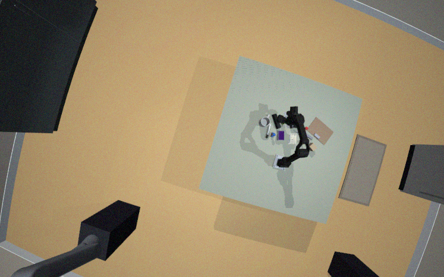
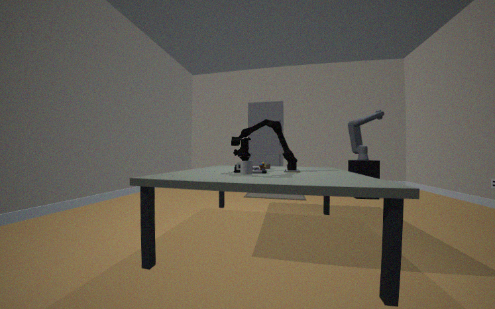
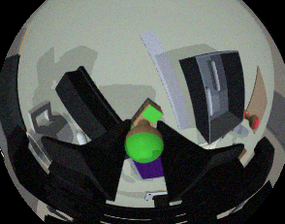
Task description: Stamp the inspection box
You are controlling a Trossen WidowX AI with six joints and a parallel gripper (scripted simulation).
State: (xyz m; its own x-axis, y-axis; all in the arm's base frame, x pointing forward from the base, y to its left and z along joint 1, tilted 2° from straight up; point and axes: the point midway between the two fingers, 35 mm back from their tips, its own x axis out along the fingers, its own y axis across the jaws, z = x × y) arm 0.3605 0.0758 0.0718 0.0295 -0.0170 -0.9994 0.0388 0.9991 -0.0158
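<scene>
The purple ink pad is 12 cm behind my gripper tip, 4 cm below it and 2 cm to the right of it. Also, from my gripper tip: black bar 6 cm to the left, 2 cm below; then green-knobbed stamp right at my gripper tip; then grey ruler 4 cm below, 4 cm ahead, 3 cm to the right.
</scene>
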